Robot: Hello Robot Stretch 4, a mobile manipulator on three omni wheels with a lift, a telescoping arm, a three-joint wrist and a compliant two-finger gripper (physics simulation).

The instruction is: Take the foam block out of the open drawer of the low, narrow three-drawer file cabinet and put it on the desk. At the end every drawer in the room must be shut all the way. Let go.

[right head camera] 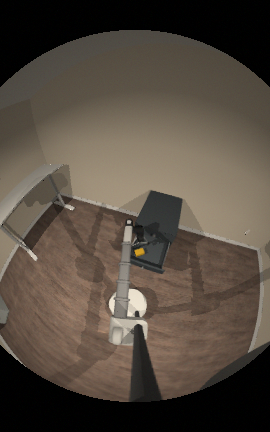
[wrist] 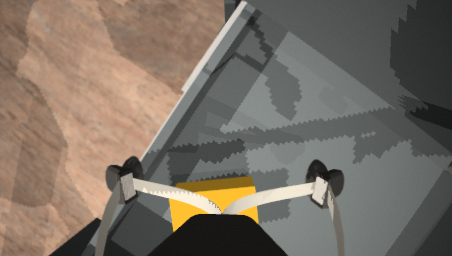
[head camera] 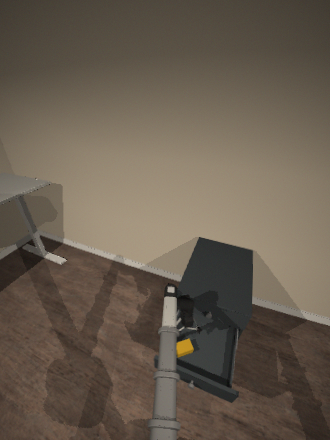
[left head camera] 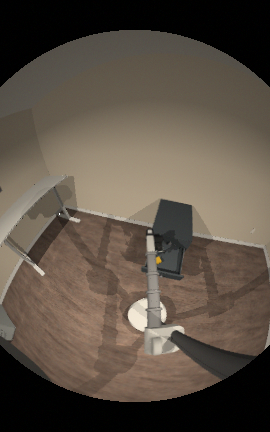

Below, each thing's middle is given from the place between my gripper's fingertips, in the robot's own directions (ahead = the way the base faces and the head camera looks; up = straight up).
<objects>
Right now the yellow foam block [wrist: 222,192] is 50 mm behind my hand and 40 mm below it.
</objects>
